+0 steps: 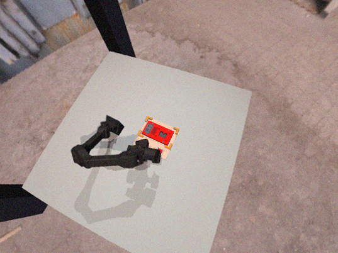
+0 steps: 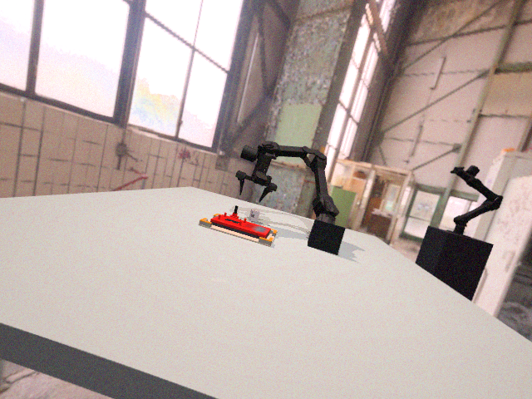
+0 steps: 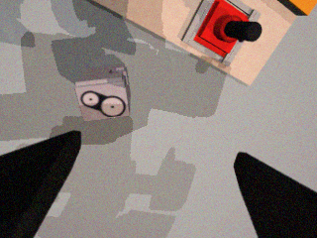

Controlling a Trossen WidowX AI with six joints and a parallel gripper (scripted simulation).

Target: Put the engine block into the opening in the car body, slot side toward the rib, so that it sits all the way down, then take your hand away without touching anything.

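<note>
Now: the engine block 7 cm below my gripper tip and 4 cm behind it.
</note>
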